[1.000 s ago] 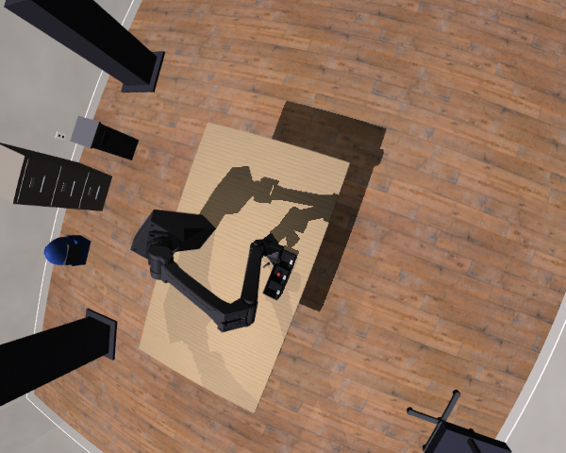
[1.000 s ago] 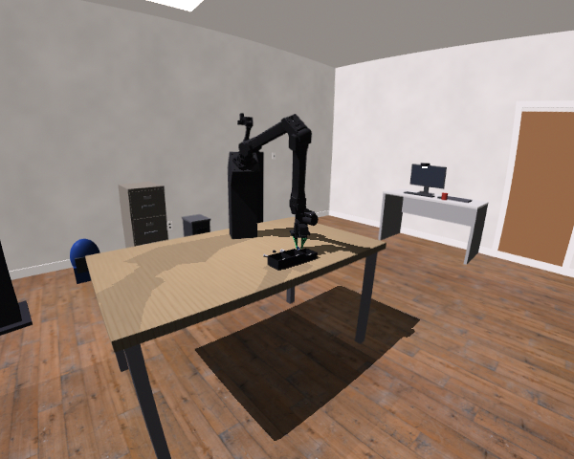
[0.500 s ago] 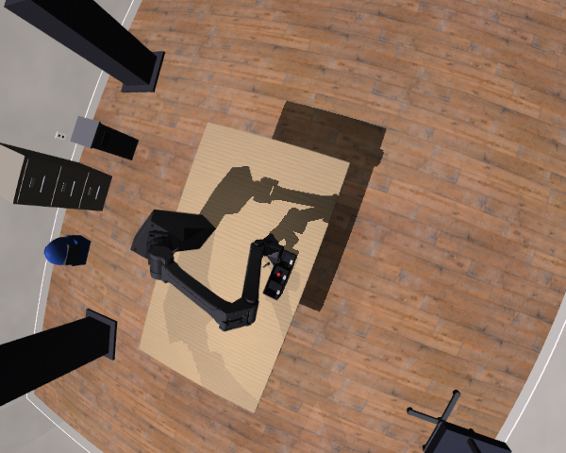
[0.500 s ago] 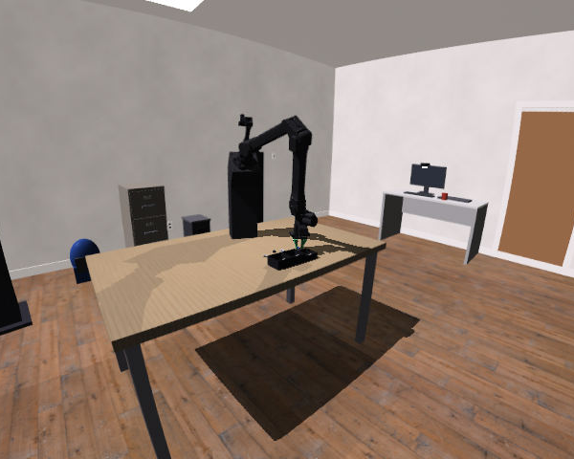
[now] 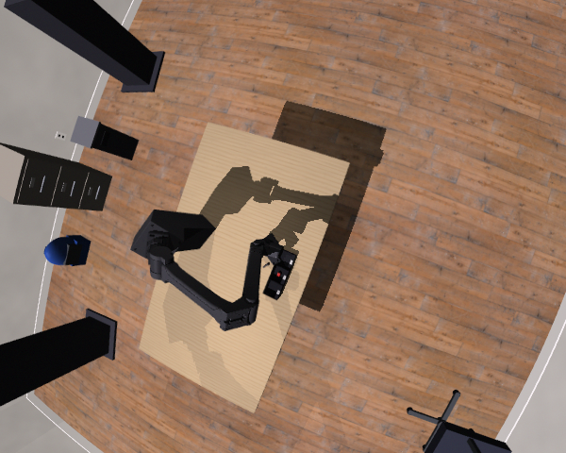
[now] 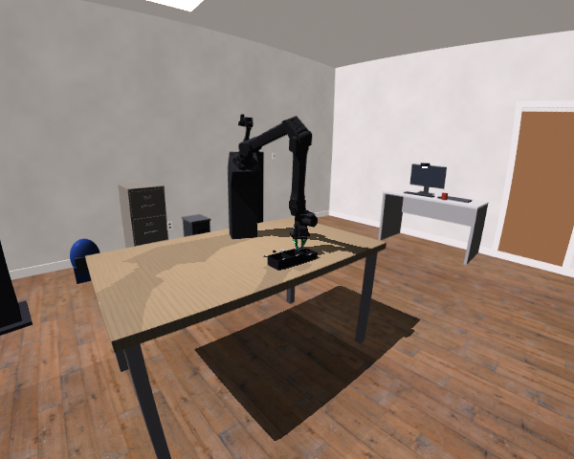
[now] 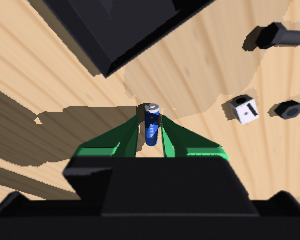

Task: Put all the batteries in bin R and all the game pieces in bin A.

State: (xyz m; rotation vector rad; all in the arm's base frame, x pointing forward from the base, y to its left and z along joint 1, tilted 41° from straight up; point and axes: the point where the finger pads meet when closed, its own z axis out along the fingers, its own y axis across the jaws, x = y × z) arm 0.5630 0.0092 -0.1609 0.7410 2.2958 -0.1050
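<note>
The blue battery lies right at my hand. Round my hand: black nut-like piece: 8 cm behind, 11 cm to the right; black bolt: 1 cm behind, 12 cm to the right; pale piece: 5 cm behind, 8 cm to the right.
</note>
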